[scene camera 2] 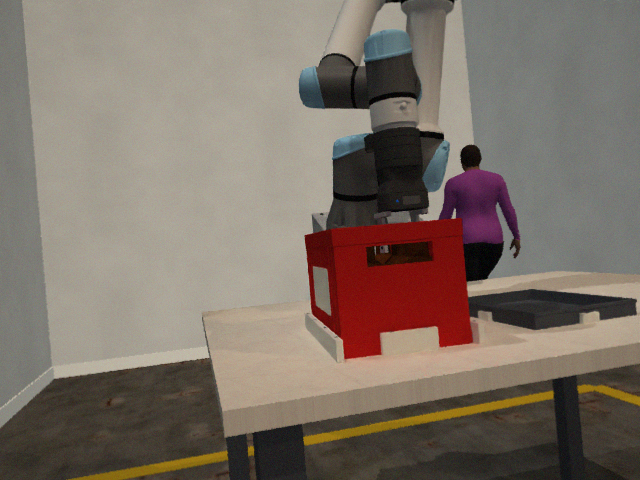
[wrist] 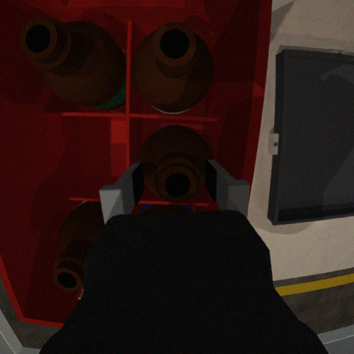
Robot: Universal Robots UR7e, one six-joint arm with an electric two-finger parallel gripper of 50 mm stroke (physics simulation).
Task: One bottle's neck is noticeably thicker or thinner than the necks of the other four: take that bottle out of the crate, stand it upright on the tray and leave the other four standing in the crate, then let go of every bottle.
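Frame: origin at the arm's base, x left, y ahead, z down, level; millimetres.
Seen in the pictures: gripper, fingertip midpoint: (scene camera 2: 401, 251).
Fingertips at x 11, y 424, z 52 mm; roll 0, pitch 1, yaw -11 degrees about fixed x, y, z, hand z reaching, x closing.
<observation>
Offsets run from my fingertips to a thing's top centre. "spot": to the spot under its first point. Level surfaces: height alone.
The red crate @(dx -46, dy +3, dz -42 mm) (scene camera 2: 403, 294) (wrist: 129, 75) stands on the table with brown bottles in its compartments. In the wrist view a bottle with a green label (wrist: 82, 70) is at the top left, another bottle (wrist: 192, 80) at the top right, one (wrist: 175, 142) in the middle right compartment, and one (wrist: 82, 222) at the lower left. A bottle with blue on it (wrist: 167, 209) is mostly hidden under the gripper. My gripper (scene camera 2: 401, 250) (wrist: 174, 174) is open and reaches down into the crate, one finger on each side of the middle right bottle's neck. The dark tray @(spot: dx +176, dy +88, dz +122 mm) (scene camera 2: 537, 322) (wrist: 281, 150) is beside the crate.
Pale locating blocks @(spot: dx -35, dy +151, dz +117 mm) (scene camera 2: 408, 341) stand against the crate's foot, and small pale blocks @(spot: dx +264, dy +78, dz +124 mm) (scene camera 2: 589, 317) against the tray. The crate's walls and dividers surround the fingers and bottles. A person in a purple top (scene camera 2: 476, 206) is behind the table @(dz +133 mm) (scene camera 2: 289, 392).
</observation>
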